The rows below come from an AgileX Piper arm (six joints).
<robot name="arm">
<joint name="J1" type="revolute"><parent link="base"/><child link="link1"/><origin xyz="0 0 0.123"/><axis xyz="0 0 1"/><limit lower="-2.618" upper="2.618"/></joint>
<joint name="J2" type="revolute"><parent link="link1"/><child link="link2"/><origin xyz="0 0 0"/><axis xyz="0 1 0"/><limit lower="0" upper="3.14"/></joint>
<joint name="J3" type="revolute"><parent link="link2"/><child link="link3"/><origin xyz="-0.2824 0 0.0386"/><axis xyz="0 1 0"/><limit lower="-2.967" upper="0"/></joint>
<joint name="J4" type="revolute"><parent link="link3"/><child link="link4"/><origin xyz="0.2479 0 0.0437"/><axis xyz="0.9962 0 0.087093"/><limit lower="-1.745" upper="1.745"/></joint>
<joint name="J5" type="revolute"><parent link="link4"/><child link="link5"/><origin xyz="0 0 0"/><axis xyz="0 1 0"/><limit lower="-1.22" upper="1.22"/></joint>
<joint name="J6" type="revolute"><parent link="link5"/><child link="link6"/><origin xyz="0.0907 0 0.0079"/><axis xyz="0.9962 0 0.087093"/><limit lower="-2.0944" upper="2.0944"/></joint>
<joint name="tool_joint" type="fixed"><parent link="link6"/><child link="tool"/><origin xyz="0 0 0" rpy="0 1.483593 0"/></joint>
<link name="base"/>
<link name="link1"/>
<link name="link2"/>
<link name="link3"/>
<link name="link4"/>
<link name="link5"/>
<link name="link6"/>
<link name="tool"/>
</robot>
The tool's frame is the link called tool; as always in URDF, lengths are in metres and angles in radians.
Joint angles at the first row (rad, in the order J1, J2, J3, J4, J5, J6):
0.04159 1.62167 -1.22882 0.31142 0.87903 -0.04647
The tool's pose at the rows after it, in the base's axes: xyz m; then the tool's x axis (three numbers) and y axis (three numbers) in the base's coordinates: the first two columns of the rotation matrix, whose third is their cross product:
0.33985, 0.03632, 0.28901, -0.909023, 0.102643, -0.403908, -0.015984, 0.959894, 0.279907
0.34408, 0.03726, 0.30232, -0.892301, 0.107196, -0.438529, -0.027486, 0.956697, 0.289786
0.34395, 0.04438, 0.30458, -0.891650, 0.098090, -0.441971, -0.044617, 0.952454, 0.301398
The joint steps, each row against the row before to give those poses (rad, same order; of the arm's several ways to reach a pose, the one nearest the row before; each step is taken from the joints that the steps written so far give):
-0.00001 0.00001 -0.07985 0.00108 0.03434 -0.00326
0.00002 -0.00074 -0.04498 0.00951 0.00593 -0.00031
0.01812 0.00000 -0.00690 0.01222 0.00105 -0.00001

